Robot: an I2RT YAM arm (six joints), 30 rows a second.
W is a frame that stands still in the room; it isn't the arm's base.
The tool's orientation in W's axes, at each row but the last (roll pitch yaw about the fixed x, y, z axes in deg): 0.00 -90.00 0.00; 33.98 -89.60 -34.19; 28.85 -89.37 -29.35; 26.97 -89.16 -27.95; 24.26 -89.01 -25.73; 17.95 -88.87 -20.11; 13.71 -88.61 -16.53; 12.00 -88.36 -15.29; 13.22 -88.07 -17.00; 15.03 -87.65 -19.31; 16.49 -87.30 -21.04; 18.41 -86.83 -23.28
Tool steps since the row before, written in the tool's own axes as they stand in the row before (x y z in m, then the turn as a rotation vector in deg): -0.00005 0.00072 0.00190 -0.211 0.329 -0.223; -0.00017 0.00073 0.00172 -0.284 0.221 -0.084; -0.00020 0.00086 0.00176 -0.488 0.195 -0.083; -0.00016 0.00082 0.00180 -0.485 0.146 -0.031; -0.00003 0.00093 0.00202 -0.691 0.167 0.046; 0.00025 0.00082 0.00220 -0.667 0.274 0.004; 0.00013 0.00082 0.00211 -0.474 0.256 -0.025; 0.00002 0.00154 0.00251 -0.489 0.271 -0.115; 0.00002 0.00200 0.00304 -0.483 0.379 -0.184; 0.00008 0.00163 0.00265 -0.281 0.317 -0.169; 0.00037 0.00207 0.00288 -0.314 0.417 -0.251; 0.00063 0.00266 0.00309 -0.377 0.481 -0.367
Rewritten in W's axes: -0.00190 0.00072 -0.00005 0.223 0.329 -0.211; -0.00172 0.00074 -0.00016 0.083 0.222 -0.284; -0.00175 0.00088 -0.00018 0.080 0.197 -0.488; -0.00179 0.00085 -0.00013 0.027 0.149 -0.484; -0.00200 0.00098 0.00001 -0.052 0.173 -0.689; -0.00216 0.00090 0.00030 -0.006 0.278 -0.665; -0.00206 0.00092 0.00018 0.027 0.258 -0.473; -0.00242 0.00168 0.00010 0.117 0.268 -0.490; -0.00290 0.00220 0.00014 0.193 0.371 -0.486; -0.00252 0.00182 0.00020 0.181 0.307 -0.284; -0.00269 0.00228 0.00053 0.269 0.401 -0.319; -0.00282 0.00290 0.00084 0.387 0.456 -0.387
